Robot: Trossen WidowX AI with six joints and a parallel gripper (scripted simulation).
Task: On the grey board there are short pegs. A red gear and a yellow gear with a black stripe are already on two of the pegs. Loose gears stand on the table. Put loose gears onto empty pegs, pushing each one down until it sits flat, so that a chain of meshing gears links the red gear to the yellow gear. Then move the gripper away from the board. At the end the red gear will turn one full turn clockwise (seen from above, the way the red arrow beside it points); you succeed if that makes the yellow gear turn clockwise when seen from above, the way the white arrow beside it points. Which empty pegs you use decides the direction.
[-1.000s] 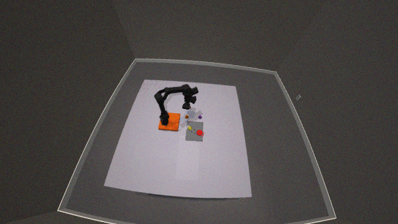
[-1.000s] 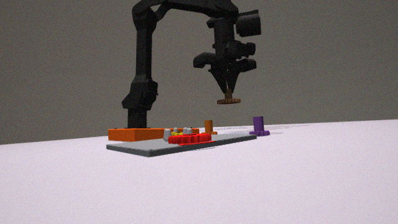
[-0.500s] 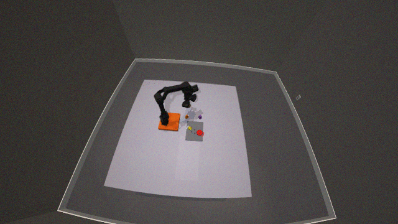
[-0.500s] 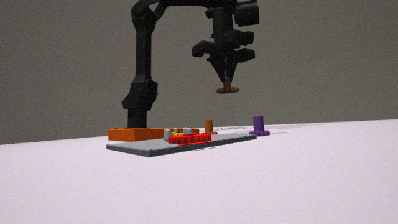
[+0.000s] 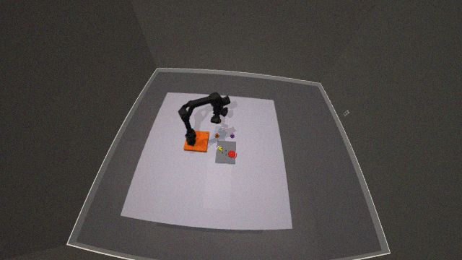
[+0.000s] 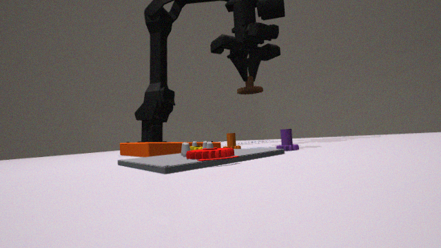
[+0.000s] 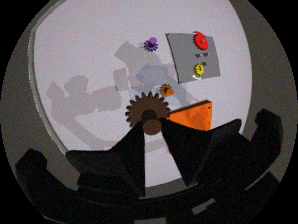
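Right now my gripper tip is 12 cm short of the grey board, 22 cm to the left of it and 16 cm above it. The rest, counted from my gripper tip: purple gear (15 cm ahead, 5 cm to the right, 15 cm below); brown gear (1 cm below); orange gear (1 cm ahead, 7 cm to the right, 15 cm below).
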